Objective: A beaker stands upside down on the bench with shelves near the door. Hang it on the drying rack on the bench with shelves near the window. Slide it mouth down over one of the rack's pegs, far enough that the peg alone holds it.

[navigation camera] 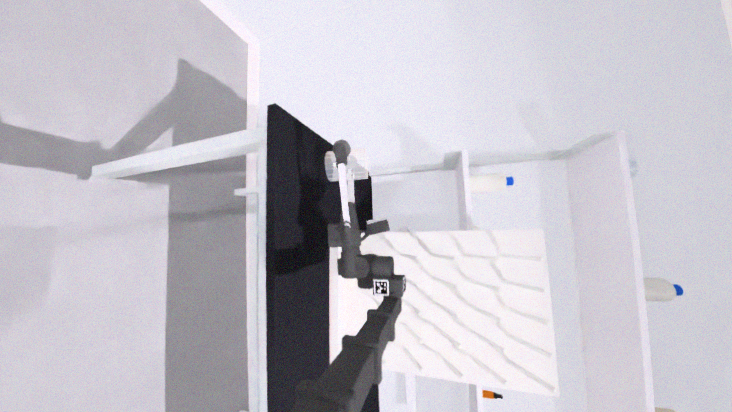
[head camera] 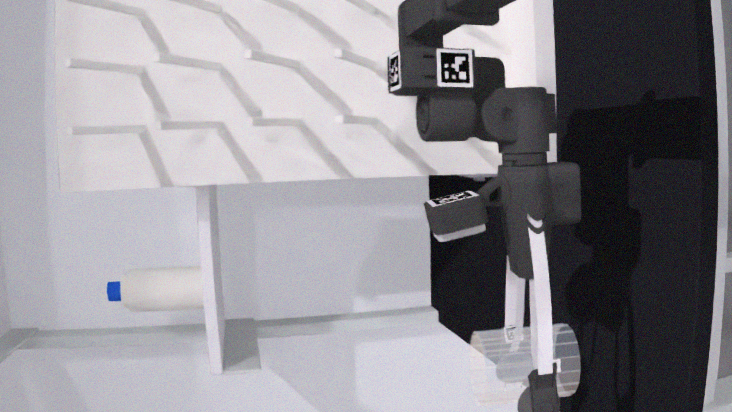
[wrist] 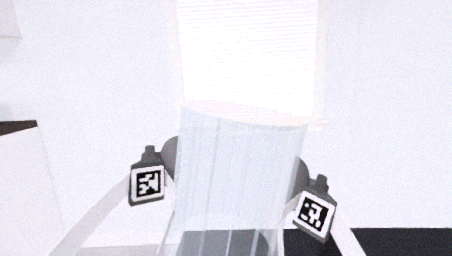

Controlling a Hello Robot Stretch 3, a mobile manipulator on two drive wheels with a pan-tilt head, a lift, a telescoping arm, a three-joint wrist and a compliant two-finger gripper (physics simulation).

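Places are measured from the robot's base along level axes (x ahead, y left, z up), in millimetres.
Pixels of known places: gripper, fingertip midpoint: [navigation camera: 345,148] [head camera: 525,403] [wrist: 232,163].
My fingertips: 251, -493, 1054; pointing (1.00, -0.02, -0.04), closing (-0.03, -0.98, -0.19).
Note:
Behind a point stands the place of what it marks, as x, y, z.
The clear beaker [head camera: 486,353] @(185, -477, 1106) [navigation camera: 361,162] @(202, -468, 1103) [wrist: 240,137] @(174, -501, 1097) is held off the bench between the fingertips of my gripper [head camera: 525,378] @(251, -493, 1054) [navigation camera: 346,157] @(251, -493, 1054) [wrist: 232,163] @(251, -493, 1054), which is shut on it. The head and navigation views are turned sideways; in the wrist view the beaker stands nearly upright, slightly tilted. I cannot tell which end is its mouth. The white drying rack [head camera: 117,102] @(-69, -788, 1464) [navigation camera: 517,278] @(-101, -786, 1470) has rows of bent pegs sticking out. The beaker is beside the rack, apart from its pegs, past the board's side edge. My wrist and arm cover part of the rack in the head view.
The black bench top [head camera: 665,214] @(71, -469, 914) [navigation camera: 297,214] @(99, -502, 914) lies under the rack. A shelf divider [head camera: 211,301] @(220, -875, 1359) [navigation camera: 463,189] @(194, -907, 1352) stands beside a cream bottle [head camera: 163,288] @(222, -988, 1446) [navigation camera: 489,183] @(223, -988, 1459) with a blue cap. Another cream bottle [navigation camera: 658,289] @(-166, -978, 1929) and an orange item [navigation camera: 490,394] @(-610, -1038, 1420) show. A bright window [wrist: 245,55] @(1431, -544, 1221) is behind the beaker.

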